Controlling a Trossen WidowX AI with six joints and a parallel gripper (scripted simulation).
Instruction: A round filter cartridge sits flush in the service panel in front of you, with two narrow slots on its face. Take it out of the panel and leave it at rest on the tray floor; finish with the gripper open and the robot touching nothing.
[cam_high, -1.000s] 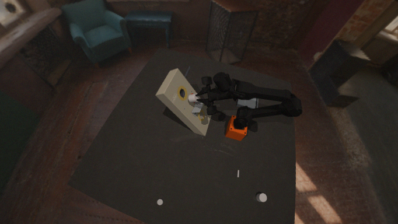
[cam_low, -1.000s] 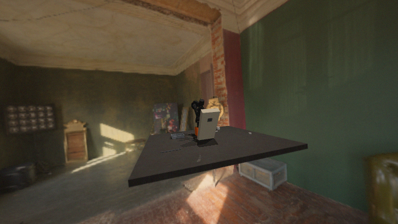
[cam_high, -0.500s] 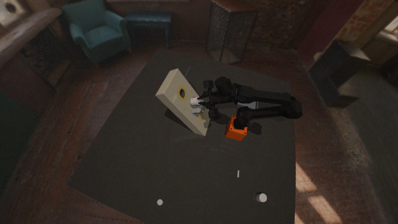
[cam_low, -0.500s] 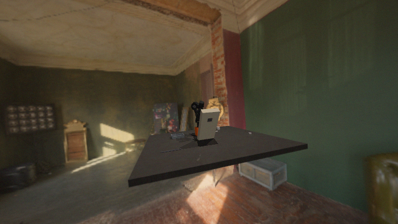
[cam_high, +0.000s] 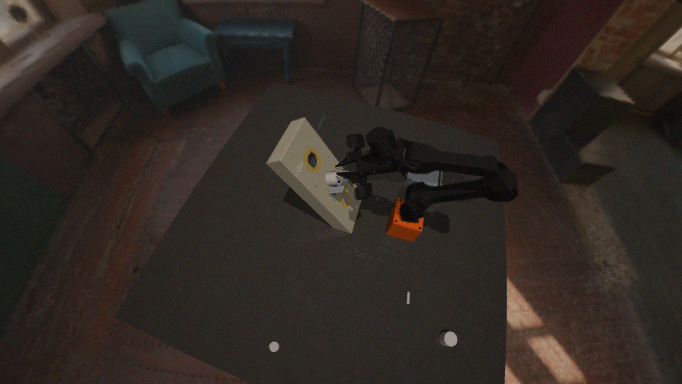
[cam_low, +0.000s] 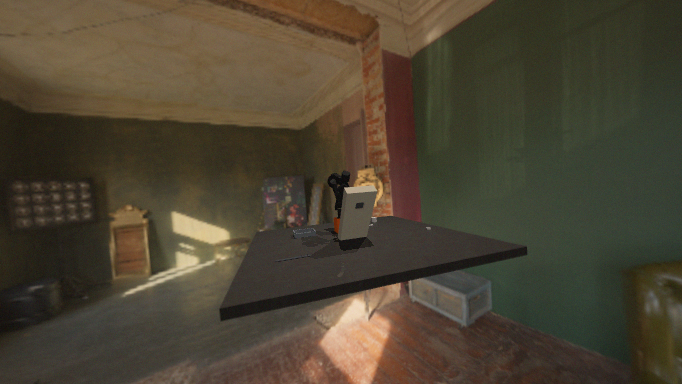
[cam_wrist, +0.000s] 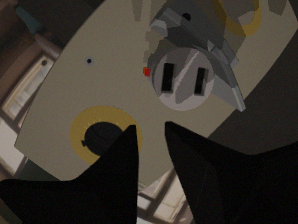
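Now: the round filter cartridge 5 cm below my gripper tip. Round my gripper tip: tray (38 cm behind, 21 cm to the right, 23 cm below); grey bracket (1 cm behind, 8 cm below); beige service panel (4 cm ahead, 1 cm to the right, 7 cm below).
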